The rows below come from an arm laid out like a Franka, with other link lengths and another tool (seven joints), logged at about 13 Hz.
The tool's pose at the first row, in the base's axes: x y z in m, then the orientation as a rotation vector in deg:
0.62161, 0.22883, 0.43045, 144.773, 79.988, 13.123
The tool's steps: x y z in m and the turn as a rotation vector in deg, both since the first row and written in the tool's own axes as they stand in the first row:
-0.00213, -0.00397, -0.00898, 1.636, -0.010, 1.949
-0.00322, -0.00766, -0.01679, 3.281, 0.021, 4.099
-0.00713, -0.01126, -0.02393, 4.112, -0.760, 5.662
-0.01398, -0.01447, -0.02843, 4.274, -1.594, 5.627
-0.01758, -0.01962, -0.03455, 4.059, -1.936, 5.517
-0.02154, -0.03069, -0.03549, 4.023, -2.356, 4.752
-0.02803, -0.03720, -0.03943, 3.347, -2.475, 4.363
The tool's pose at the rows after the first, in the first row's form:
0.61499, 0.23029, 0.43787, 147.547, 78.305, 12.411
0.60945, 0.23233, 0.44427, 150.465, 76.324, 11.767
0.60266, 0.23183, 0.45000, 152.063, 74.389, 10.474
0.59529, 0.22829, 0.45326, 151.946, 74.193, 9.266
0.58767, 0.22871, 0.45757, 151.601, 74.117, 8.944
0.57637, 0.23115, 0.45521, 150.910, 74.924, 8.283
0.56666, 0.22952, 0.45700, 150.055, 75.087, 8.512

